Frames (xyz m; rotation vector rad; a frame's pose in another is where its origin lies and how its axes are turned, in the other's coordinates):
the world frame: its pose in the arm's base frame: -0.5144 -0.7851 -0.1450 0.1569 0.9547 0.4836
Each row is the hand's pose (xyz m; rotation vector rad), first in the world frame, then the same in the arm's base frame.
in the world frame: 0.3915 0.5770 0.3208 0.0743 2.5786 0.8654
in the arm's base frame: -0.2537 -0.0686 -0.0572 0.0882 -2.2975 -0.9792
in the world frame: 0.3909 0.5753 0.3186 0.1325 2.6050 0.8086
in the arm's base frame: -0.2552 -0.0705 -0.0586 0.0717 -2.3199 -0.9032
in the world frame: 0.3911 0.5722 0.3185 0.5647 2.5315 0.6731
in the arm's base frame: -0.2542 -0.0732 -0.0599 -0.2461 -2.4540 -0.6333
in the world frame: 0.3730 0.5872 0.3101 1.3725 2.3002 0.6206
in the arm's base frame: -0.2746 -0.0690 -0.0462 -0.9215 -2.3653 -0.1955
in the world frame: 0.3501 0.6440 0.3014 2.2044 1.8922 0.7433
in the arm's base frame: -0.3113 -0.0301 -0.0150 -1.5680 -1.8833 0.1507
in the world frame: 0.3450 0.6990 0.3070 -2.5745 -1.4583 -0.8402
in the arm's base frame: -0.3271 0.0165 0.0106 -1.8732 -1.4465 0.3036
